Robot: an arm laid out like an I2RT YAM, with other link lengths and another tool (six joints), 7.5 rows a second.
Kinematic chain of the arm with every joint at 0, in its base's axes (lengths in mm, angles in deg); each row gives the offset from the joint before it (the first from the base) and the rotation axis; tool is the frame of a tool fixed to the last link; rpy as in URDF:
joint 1: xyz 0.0 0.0 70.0 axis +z
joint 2: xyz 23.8 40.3 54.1 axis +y
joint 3: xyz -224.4 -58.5 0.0 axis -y
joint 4: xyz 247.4 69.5 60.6 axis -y
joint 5: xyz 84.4 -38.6 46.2 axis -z
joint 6: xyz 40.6 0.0 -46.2 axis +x
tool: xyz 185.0 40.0 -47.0 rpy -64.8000 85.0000 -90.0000
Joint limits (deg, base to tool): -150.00..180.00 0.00..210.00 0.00..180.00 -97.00..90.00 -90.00..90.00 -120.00..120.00
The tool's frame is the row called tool.
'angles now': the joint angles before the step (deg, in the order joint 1, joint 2, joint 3, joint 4, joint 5, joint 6). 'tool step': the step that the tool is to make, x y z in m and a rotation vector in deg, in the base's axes. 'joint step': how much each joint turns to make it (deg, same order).
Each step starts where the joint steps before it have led.
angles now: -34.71 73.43 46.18 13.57 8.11 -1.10
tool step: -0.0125 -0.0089 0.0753 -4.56 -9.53 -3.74
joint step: -0.53 -7.56 -0.47 2.96 2.91 2.22
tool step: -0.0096 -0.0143 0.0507 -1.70 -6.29 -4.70
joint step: -0.08 -1.54 3.22 0.81 4.58 2.38
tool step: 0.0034 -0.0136 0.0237 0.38 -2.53 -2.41
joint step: -0.10 2.95 5.27 -0.98 2.39 1.74
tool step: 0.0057 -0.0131 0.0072 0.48 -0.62 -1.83
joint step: -0.08 3.59 3.96 -0.37 1.79 0.69
